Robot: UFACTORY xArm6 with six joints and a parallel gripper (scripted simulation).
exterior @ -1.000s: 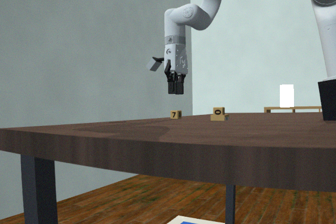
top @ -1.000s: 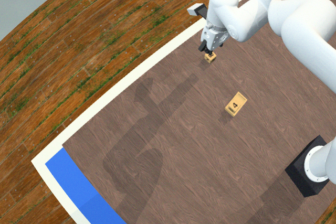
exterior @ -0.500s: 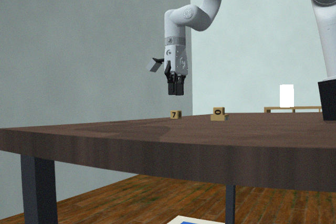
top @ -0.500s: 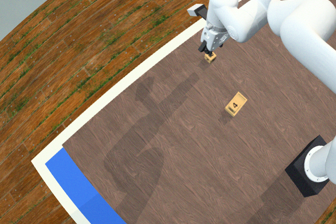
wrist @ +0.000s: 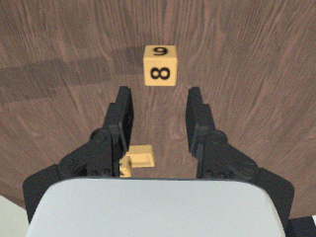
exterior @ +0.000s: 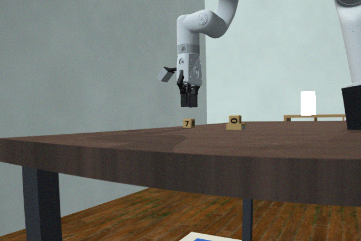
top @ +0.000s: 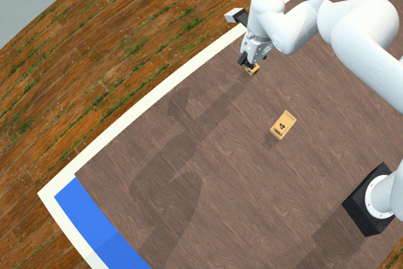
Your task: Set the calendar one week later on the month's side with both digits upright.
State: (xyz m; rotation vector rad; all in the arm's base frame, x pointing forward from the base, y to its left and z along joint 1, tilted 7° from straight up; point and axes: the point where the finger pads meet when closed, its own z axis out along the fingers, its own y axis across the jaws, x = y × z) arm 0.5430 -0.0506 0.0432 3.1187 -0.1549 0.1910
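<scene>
My hand is 70 mm above the wooden cube. Also, from my hand: tray (170 mm behind, 80 mm below, 70 mm to the left).
</scene>
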